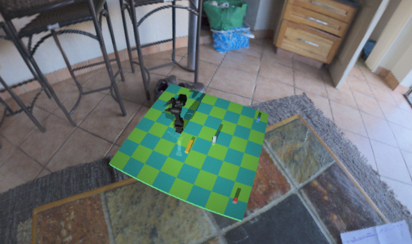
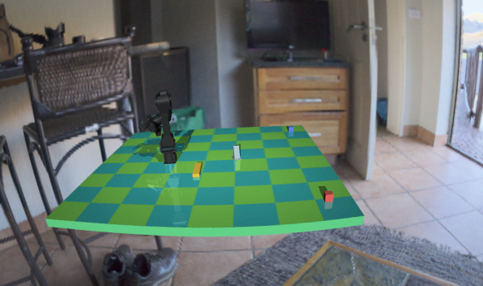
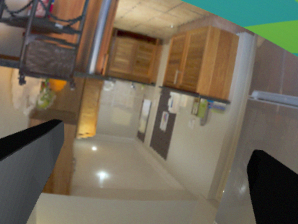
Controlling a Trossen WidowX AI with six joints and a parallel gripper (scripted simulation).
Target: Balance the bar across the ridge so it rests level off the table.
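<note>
My gripper tip is 370 mm short of the bar, 230 mm to the left of it and 160 mm above it. Also, from my gripper tip: blue cube: 940 mm ahead, 410 mm to the left, 150 mm below; red cube: 940 mm ahead, 590 mm to the right, 150 mm below.
</note>
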